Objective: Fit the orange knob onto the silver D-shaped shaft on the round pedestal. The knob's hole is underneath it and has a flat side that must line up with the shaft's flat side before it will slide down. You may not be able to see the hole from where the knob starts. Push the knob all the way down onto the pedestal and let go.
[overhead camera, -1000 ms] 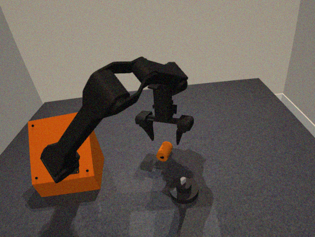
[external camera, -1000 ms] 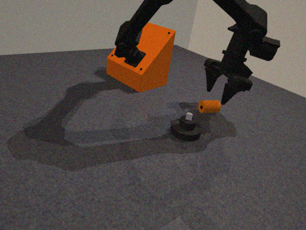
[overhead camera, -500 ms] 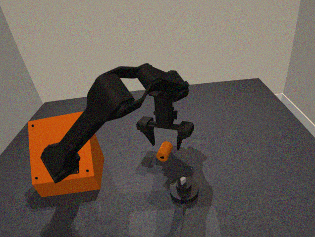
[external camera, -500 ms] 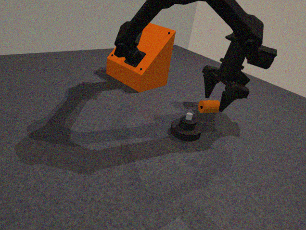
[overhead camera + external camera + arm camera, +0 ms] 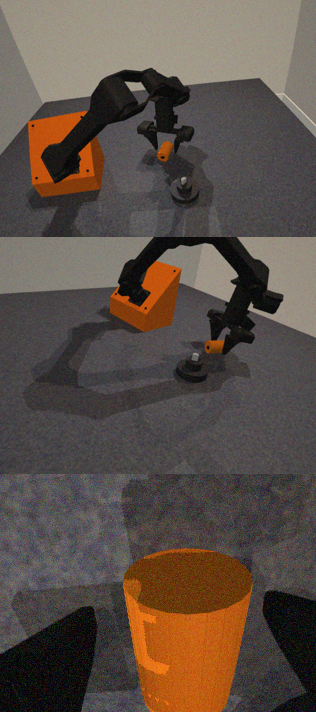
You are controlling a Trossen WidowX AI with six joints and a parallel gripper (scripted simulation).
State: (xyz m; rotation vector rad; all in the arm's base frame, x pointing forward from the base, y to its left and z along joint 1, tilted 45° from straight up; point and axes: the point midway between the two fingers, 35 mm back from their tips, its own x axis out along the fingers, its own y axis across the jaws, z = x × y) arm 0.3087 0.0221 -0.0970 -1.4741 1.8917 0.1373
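Right now the round pedestal is 30 mm ahead of my gripper tip, 170 mm to the right of it and 20 mm above it. From my gripper tip the other things lie so: orange knob 10 mm above.
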